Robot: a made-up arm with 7 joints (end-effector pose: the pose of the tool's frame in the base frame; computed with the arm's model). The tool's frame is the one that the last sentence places. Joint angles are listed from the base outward.
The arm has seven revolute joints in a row. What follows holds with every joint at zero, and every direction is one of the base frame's. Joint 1 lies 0.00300 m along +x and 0.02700 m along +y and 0.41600 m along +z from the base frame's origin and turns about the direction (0.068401, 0.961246, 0.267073). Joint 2 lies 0.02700 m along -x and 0.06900 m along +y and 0.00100 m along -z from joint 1 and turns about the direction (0.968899, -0.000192, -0.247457). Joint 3 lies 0.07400 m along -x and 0.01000 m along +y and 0.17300 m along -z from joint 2 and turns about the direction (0.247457, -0.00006, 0.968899). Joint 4 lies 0.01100 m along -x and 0.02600 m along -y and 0.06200 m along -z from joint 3 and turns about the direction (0.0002, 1, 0.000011). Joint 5 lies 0.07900 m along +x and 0.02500 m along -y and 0.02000 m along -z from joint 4 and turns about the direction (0.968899, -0.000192, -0.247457). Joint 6 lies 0.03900 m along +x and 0.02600 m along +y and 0.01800 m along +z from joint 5 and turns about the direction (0.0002, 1, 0.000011). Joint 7 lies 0.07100 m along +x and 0.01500 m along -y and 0.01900 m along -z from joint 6 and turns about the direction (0.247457, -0.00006, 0.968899). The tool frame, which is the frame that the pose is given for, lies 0.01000 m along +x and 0.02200 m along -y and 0.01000 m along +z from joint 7; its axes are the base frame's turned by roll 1.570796, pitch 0.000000 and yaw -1.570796 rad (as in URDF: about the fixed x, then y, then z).
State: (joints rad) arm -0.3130 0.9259 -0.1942 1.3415 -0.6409 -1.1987 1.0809
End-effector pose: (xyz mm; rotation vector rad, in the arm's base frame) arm 119.7 383.0 200.6 2.5330 -0.0407 -0.1119
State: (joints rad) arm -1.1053 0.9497 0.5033 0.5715 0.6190 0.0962 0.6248
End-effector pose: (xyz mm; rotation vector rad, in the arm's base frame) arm 323.4 320.8 432.6 2.7354 0.1807 -0.2101
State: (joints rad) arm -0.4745 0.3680 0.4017 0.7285 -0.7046 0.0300 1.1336
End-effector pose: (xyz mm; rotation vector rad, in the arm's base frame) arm 217.8 258.9 111.8 1.2481 0.1850 -0.0839
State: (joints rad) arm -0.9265 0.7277 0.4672 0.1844 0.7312 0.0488 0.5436
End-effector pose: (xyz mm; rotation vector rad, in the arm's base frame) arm 304.8 234.7 385.0 2.9640 -0.0570 -0.3305
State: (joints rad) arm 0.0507 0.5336 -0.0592 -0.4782 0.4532 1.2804 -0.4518
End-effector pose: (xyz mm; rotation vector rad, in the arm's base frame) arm 27.5 168.7 182.5 0.8594 -0.1841 -1.9728
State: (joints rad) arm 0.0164 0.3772 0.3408 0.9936 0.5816 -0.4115 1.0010
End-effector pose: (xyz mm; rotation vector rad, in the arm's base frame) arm 34.9 220.3 28.2 1.9956 0.2953 -1.4373
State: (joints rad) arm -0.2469 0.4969 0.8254 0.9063 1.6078 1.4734 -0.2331
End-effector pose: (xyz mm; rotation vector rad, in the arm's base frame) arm 20.8 322.1 120.5 0.3217 1.6502 -1.1710
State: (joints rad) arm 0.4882 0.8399 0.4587 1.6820 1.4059 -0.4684 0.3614
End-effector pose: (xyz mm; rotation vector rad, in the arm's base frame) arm -290.4 332.4 154.4 -0.0341 0.5428 -2.6632
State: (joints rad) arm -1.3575 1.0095 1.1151 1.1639 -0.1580 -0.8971 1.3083
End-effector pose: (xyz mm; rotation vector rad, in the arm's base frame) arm 221.3 428.5 475.8 1.3779 -0.1107 1.7871
